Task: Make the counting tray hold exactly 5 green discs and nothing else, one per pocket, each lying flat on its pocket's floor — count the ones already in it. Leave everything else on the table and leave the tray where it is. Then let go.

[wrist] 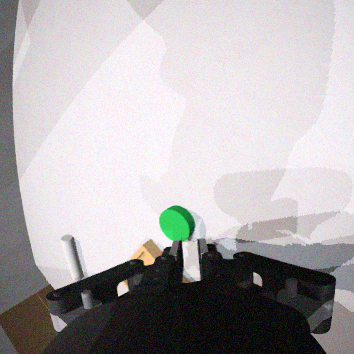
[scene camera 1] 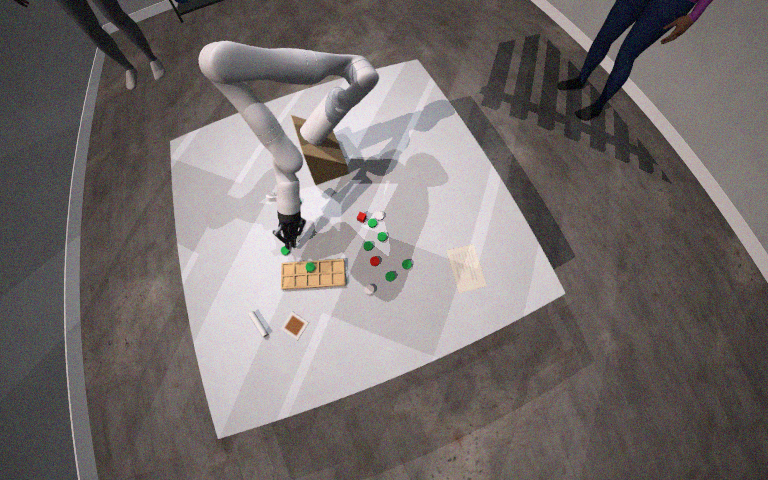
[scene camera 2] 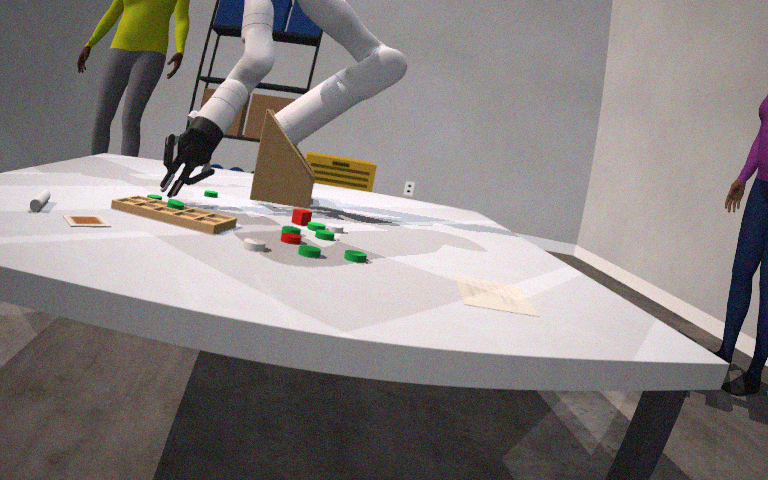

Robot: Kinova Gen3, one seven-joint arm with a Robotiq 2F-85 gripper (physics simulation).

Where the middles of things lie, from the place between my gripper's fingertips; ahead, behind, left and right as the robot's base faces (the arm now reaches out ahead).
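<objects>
The wooden counting tray (scene camera 2: 192,218) is there, and my gripper's 1 cm above it, 6 cm to the right of it and still 11 cm short of it.
</objects>
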